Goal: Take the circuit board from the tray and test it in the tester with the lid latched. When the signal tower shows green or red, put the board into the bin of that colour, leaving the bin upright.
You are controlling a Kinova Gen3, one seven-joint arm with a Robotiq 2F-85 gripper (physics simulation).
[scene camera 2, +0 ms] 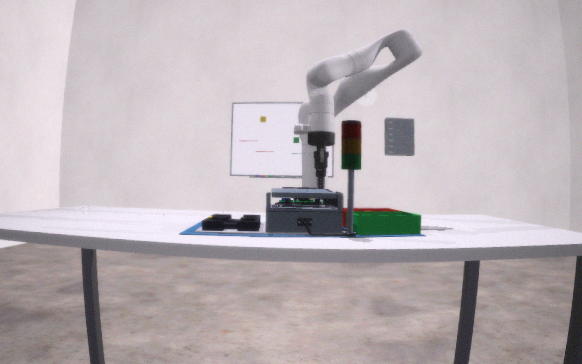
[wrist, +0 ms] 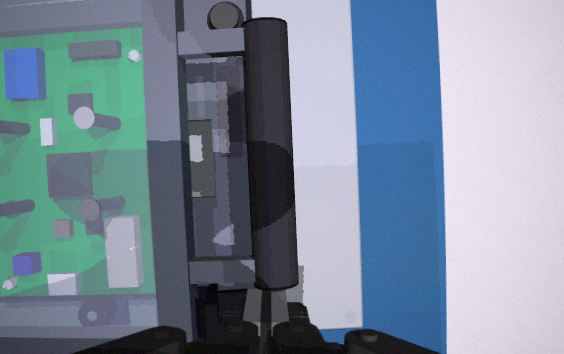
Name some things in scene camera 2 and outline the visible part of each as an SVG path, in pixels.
My gripper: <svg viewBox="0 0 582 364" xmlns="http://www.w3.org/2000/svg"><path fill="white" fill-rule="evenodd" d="M308 132L308 144L317 147L317 151L314 151L314 168L316 169L315 174L317 177L316 189L325 189L325 176L329 151L326 151L326 146L333 146L335 144L335 133L329 131Z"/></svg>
A green bin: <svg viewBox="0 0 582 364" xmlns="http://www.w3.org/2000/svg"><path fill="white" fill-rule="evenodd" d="M353 212L353 232L357 235L421 234L421 215L404 211Z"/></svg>
